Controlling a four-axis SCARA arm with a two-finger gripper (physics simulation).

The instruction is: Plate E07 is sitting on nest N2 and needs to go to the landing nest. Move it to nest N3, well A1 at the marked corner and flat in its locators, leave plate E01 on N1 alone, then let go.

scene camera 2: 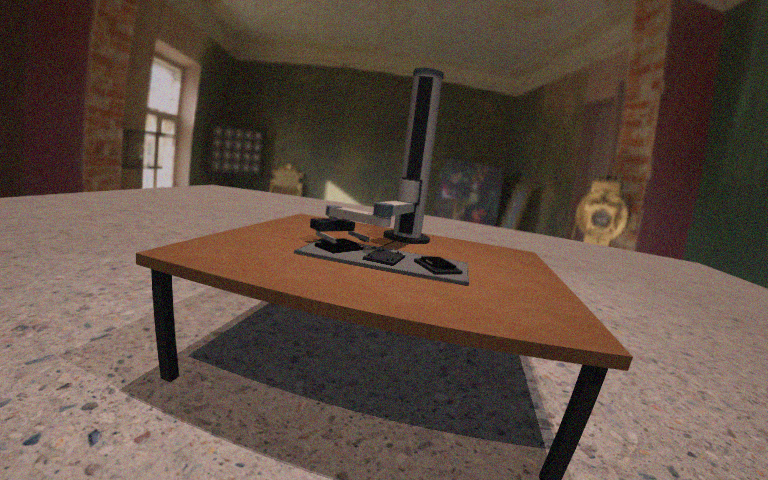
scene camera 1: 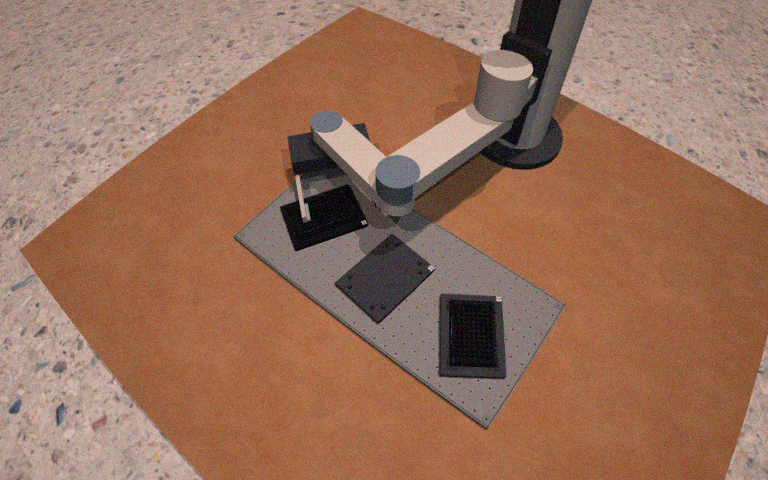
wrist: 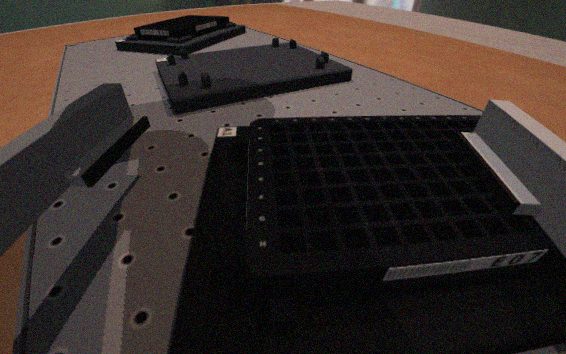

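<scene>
Plate E07 [scene camera 1: 335,213] [scene camera 2: 338,243] [wrist: 350,185] is black and sits on dark nest N2 [scene camera 1: 300,243] [wrist: 212,220], whose white A1 tag [wrist: 227,131] shows in the wrist view. My gripper [scene camera 1: 340,211] [scene camera 2: 343,237] [wrist: 298,109] is open and empty, set off to one side of E07. In the wrist view its right finger is over the plate's right part and its left finger is over the baseplate beyond the A1 side. The arm hides one finger in scene camera 1. Nest N3 [scene camera 1: 385,280] [scene camera 2: 384,257] [wrist: 250,67] is bare, with small locators and a white corner tag [scene camera 1: 431,268].
Plate E01 [scene camera 1: 473,333] [scene camera 2: 437,262] [wrist: 185,26] sits on nest N1 [scene camera 1: 472,372] [wrist: 145,47] at the far end of the grey perforated baseplate [scene camera 1: 526,316] [scene camera 2: 419,273]. The arm's column [scene camera 1: 546,84] [scene camera 2: 421,147] stands behind it on the brown table [scene camera 1: 226,339] [scene camera 2: 481,305].
</scene>
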